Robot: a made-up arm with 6 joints.
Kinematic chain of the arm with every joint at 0, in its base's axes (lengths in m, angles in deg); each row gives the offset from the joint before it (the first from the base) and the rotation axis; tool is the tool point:
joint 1: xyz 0 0 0.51 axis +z
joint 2: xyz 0 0 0 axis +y
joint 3: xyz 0 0 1.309 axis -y
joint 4: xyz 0 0 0 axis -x
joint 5: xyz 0.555 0 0 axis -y
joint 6: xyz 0 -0.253 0 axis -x
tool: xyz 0 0 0
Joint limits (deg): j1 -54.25..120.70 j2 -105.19..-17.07 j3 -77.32..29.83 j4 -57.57..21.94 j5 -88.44..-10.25 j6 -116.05..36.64
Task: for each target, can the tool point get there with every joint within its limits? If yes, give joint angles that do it. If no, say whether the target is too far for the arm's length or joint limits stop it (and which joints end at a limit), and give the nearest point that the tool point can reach.
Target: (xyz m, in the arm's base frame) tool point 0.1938 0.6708 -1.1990
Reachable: no: joint limits stop it (at a limit: joint 1, joint 2, joint 3, joint 4) | nearest point -0.5032 0.4668 0.2377 | short by 1.610 m
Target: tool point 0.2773 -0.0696 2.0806
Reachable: yes | joints 103.90 -24.39 16.80 3.89 -49.38 -79.04
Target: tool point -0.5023 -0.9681 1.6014
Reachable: yes | joints 49.27 -65.15 14.96 -7.16 -30.09 -92.63
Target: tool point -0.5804 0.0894 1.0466
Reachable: yes | joints -30.73 -54.89 -64.50 -29.70 -46.17 -65.70
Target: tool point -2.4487 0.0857 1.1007
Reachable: no: too far | nearest point -1.6892 0.0591 0.9175 | short by 0.782 m
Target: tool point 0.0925 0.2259 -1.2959
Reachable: no: joint limits stop it (at a limit: joint 1, joint 2, joint 3, joint 4) | nearest point -0.5032 0.4668 0.2377 | short by 1.663 m
